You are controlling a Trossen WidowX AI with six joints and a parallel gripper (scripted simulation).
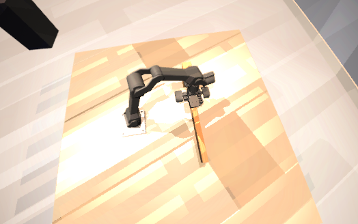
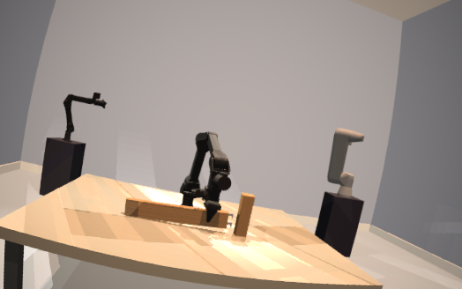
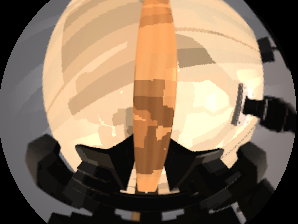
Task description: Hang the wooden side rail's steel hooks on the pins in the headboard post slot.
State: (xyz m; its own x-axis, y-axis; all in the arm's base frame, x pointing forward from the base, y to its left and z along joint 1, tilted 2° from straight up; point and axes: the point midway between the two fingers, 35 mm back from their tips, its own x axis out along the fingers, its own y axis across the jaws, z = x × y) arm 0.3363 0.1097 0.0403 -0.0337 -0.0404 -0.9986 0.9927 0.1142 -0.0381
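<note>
Right now my gripper tip is 2 cm past the headboard post, 14 cm to the right of it and 4 cm below it.
</note>
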